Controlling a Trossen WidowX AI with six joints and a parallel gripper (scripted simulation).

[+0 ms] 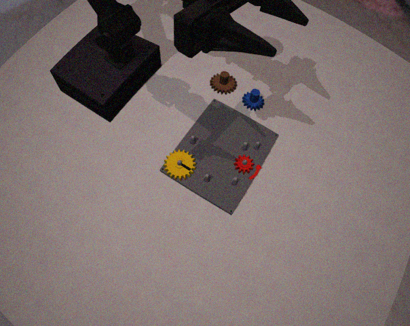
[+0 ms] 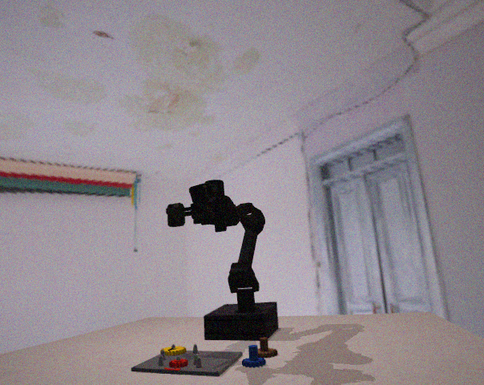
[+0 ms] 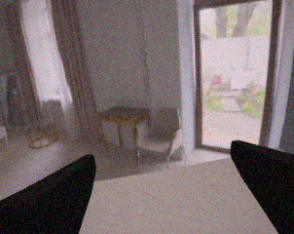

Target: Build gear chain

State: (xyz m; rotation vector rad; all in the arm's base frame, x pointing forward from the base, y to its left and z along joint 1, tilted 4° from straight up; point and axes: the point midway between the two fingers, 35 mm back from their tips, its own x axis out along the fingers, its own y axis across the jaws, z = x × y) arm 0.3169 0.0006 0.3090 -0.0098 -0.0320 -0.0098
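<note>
My gripper tip is 80 mm past the blue gear, 140 mm to the right of it and 350 mm above it. Also, from my gripper tip: brown gear (160 mm behind, 130 mm to the left, 350 mm below); red arrow (30 mm ahead, 10 mm to the right, 360 mm below); red gear (10 mm to the right, 350 mm below).
</note>
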